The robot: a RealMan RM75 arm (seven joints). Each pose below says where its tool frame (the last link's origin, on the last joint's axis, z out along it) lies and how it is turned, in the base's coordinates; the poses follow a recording.
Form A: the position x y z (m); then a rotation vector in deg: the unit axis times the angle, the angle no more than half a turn.
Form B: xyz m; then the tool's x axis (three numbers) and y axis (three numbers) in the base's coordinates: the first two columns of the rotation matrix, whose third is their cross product. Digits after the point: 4 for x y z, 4 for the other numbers.
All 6 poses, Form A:
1: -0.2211 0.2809 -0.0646 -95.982 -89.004 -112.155
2: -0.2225 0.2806 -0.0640 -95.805 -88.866 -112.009
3: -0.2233 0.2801 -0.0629 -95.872 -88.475 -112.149
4: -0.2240 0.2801 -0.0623 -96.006 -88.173 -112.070
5: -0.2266 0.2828 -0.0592 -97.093 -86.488 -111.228
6: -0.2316 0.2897 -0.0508 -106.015 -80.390 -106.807
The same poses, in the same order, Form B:
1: -0.2211 0.2809 -0.0646 -0.3738 0.4861 0.7899 0.6588 -0.4603 0.5951
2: -0.2225 0.2806 -0.0640 -0.3737 0.4828 0.7920 0.6615 -0.4599 0.5925
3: -0.2233 0.2801 -0.0629 -0.3722 0.4801 0.7943 0.6607 -0.4639 0.5901
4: -0.2240 0.2801 -0.0623 -0.3693 0.4783 0.7968 0.6619 -0.4665 0.5868
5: -0.2266 0.2828 -0.0592 -0.3479 0.4697 0.8114 0.6706 -0.4801 0.5655
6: -0.2316 0.2897 -0.0508 -0.2196 0.4795 0.8496 0.6837 -0.5456 0.4847
